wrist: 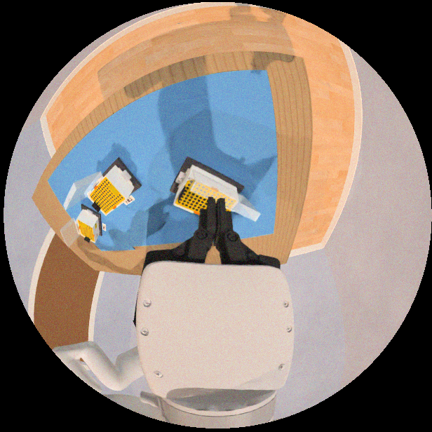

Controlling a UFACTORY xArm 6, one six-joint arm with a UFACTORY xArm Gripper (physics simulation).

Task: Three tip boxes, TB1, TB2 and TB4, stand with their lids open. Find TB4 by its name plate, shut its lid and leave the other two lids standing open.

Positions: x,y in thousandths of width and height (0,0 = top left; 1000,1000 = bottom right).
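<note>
There's a blue mat (522,279) that I can see here, and I can see my gripper (497,480) too.
</note>
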